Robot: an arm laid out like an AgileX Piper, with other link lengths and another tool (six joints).
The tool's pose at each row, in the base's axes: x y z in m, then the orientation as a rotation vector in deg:
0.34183 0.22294 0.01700 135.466 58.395 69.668
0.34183 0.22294 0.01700 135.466 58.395 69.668
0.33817 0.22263 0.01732 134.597 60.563 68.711
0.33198 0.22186 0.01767 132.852 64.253 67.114
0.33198 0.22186 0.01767 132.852 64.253 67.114
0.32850 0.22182 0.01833 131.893 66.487 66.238
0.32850 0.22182 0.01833 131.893 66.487 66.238
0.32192 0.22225 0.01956 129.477 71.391 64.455
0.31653 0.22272 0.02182 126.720 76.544 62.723
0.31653 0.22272 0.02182 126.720 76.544 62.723
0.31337 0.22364 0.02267 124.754 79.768 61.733
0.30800 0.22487 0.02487 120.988 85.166 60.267
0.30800 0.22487 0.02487 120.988 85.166 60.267
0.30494 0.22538 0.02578 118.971 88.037 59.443
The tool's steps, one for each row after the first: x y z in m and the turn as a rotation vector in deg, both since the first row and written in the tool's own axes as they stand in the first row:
0.00000 0.00000 0.00000 0.000 0.000 0.000
-0.00147 -0.00128 -0.00313 0.535 -0.178 -1.680
-0.00423 -0.00338 -0.00832 1.331 -0.422 -4.660
-0.00423 -0.00338 -0.00832 1.331 -0.422 -4.660
-0.00524 -0.00459 -0.01150 1.931 -0.492 -6.371
-0.00524 -0.00459 -0.01150 1.931 -0.492 -6.371
-0.00679 -0.00725 -0.01746 3.156 -0.486 -10.228
-0.00724 -0.00882 -0.02309 4.472 -0.300 -14.311
-0.00724 -0.00882 -0.02309 4.472 -0.300 -14.311
-0.00733 -0.01046 -0.02607 5.230 -0.068 -16.952
-0.00727 -0.01260 -0.03160 6.363 0.557 -21.551
-0.00727 -0.01260 -0.03160 6.363 0.557 -21.551
-0.00757 -0.01387 -0.03456 7.045 0.898 -23.989

